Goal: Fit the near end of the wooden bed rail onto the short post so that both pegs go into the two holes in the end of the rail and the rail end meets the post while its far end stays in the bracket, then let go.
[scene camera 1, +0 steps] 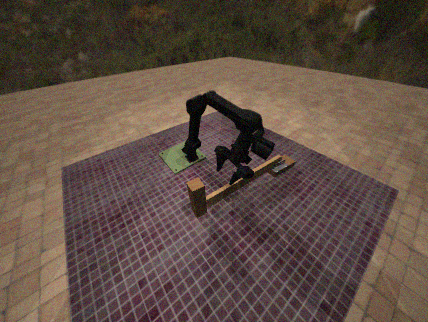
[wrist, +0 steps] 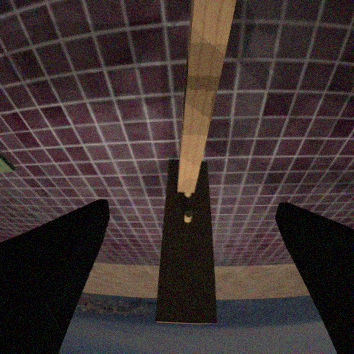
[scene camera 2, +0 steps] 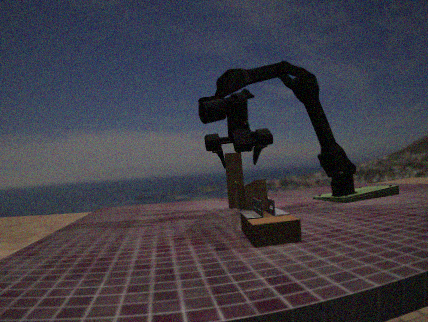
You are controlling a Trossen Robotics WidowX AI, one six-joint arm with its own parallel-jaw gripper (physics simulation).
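Places are measured from the arm's base along level axes (x up, y ahead, z left), in centimetres.
Pixels of known places: gripper, fingertip midpoint: (scene camera 1: 223,177) (wrist: 194,209) (scene camera 2: 239,166); arm's base at its link origin: (scene camera 1: 192,157) (scene camera 2: 344,194).
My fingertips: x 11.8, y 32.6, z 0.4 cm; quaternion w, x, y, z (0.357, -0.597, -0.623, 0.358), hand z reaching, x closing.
Note:
Ahead of a thing's pixels: the offset from my fingertips to its top centre. "spot": to the spot under its first point. Level surfaces: height alone.
The wooden rail (scene camera 1: 220,193) (scene camera 2: 256,192) (wrist: 204,75) runs between the short post @[spot: dx -2.9, dy +3.0, dz -13.1 cm] (scene camera 1: 199,201) (scene camera 2: 234,185) (wrist: 187,275) and the bracket @[spot: dx -11.3, dy +1.1, dz +45.7 cm] (scene camera 2: 272,232). Its far end sits between the bracket's metal plates. In the wrist view, the near end is at the post's face, low on it. One peg @[spot: dx -4.4, dy +0.5, dz -9.4 cm] (wrist: 188,218) stands exposed on the post beyond the rail's end edge; another peg (wrist: 188,194) shows partly at that edge. The holes are hidden, and any small gap cannot be told. My gripper (scene camera 1: 225,175) (scene camera 2: 240,165) (wrist: 194,209) is open and empty, above the rail, fingers wide apart.
The arm's green base plate (scene camera 1: 175,160) (scene camera 2: 385,191) lies on the purple tiled mat @[dx -13.4 cm] (scene camera 1: 150,250) (scene camera 2: 150,265), to one side of the rail. The post stands upright, and its top reaches above the rail.

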